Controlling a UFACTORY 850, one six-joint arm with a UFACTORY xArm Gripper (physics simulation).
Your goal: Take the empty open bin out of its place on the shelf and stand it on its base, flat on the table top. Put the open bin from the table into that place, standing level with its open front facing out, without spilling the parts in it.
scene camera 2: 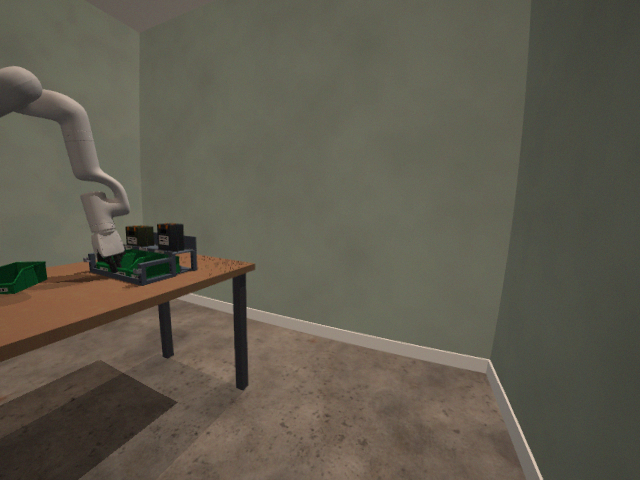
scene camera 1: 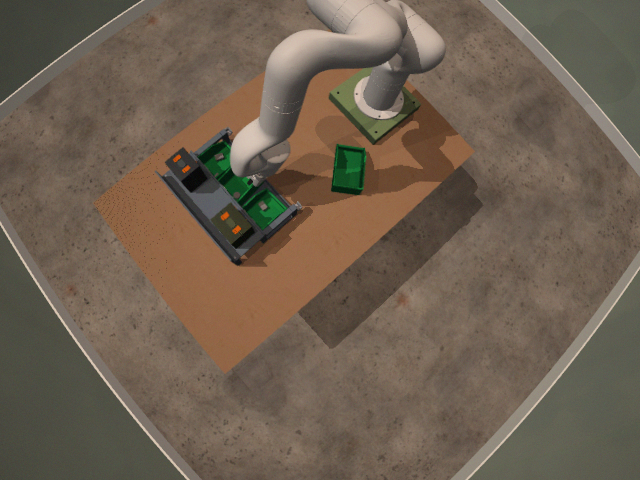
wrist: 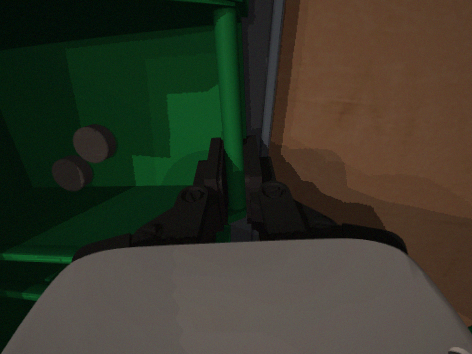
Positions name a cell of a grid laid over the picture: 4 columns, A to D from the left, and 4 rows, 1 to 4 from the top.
Labels:
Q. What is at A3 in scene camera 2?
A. My gripper.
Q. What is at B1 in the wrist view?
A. A green bin.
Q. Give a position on a green bin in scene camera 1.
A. B2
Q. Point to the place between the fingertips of my gripper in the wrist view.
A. B2

